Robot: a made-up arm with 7 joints. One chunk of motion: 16 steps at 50 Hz.
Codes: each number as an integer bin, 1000 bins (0 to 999) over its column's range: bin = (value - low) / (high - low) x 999, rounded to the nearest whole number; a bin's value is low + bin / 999 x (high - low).
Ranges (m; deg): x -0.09..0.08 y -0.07..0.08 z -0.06..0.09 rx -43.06..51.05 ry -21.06..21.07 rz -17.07..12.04
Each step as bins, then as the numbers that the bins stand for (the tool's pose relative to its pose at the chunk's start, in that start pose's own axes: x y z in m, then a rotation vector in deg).
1 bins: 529 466 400 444 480 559
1 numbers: 0.0000 0.0000 0.0001 -1.23 -0.82 -0.78
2 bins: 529 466 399 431 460 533
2 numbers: 0.0000 0.0000 -0.0001 -2.46 -1.66 -1.54
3 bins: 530 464 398 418 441 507
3 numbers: 0.0002 -0.0003 -0.0002 -3.68 -2.46 -2.30
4 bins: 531 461 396 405 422 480
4 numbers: 0.0004 -0.0008 -0.0005 -4.91 -3.26 -3.08
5 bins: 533 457 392 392 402 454
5 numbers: 0.0007 -0.0014 -0.0011 -6.13 -4.11 -3.84
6 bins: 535 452 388 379 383 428
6 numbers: 0.0010 -0.0021 -0.0017 -7.36 -4.91 -4.60
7 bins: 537 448 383 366 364 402
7 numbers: 0.0014 -0.0027 -0.0025 -8.58 -5.71 -5.36
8 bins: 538 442 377 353 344 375
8 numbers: 0.0016 -0.0036 -0.0034 -9.81 -6.55 -6.14
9 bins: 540 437 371 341 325 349
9 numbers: 0.0019 -0.0044 -0.0043 -10.94 -7.35 -6.90
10 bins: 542 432 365 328 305 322
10 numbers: 0.0022 -0.0051 -0.0052 -12.16 -8.20 -7.69
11 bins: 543 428 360 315 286 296
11 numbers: 0.0024 -0.0057 -0.0059 -13.39 -9.00 -8.44
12 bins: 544 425 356 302 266 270
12 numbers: 0.0026 -0.0062 -0.0065 -14.61 -9.84 -9.20
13 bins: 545 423 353 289 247 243
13 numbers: 0.0027 -0.0065 -0.0070 -15.83 -10.64 -9.99
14 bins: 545 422 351 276 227 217
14 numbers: 0.0027 -0.0066 -0.0073 -17.06 -11.49 -10.75
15 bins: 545 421 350 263 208 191
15 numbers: 0.0027 -0.0068 -0.0074 -18.28 -12.29 -11.50
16 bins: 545 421 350 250 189 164
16 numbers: 0.0027 -0.0068 -0.0074 -19.51 -13.09 -12.29
